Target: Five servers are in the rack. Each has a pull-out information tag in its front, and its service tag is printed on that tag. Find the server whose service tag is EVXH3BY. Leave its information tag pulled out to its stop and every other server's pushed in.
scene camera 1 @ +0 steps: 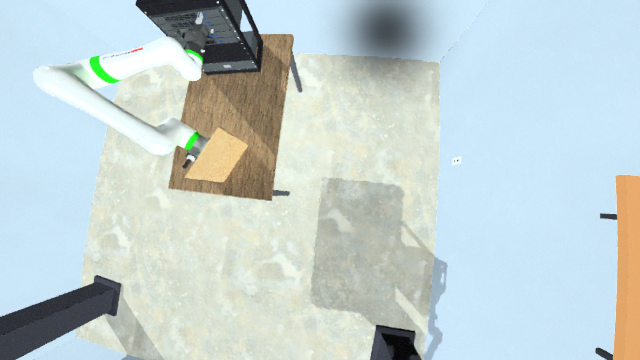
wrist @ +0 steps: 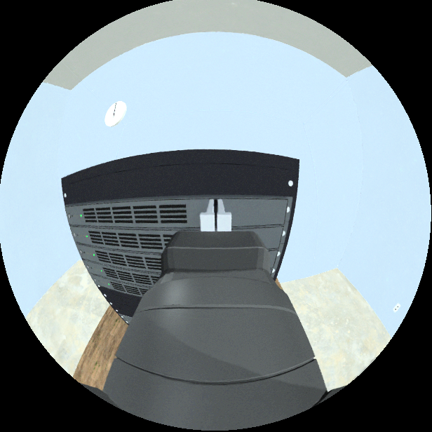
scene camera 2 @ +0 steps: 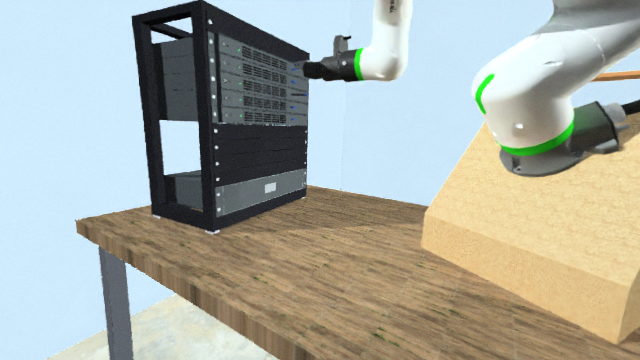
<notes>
In view: a black rack point(scene camera 2: 227, 70).
The black rack also shows in the wrist view point(wrist: 121, 213).
</notes>
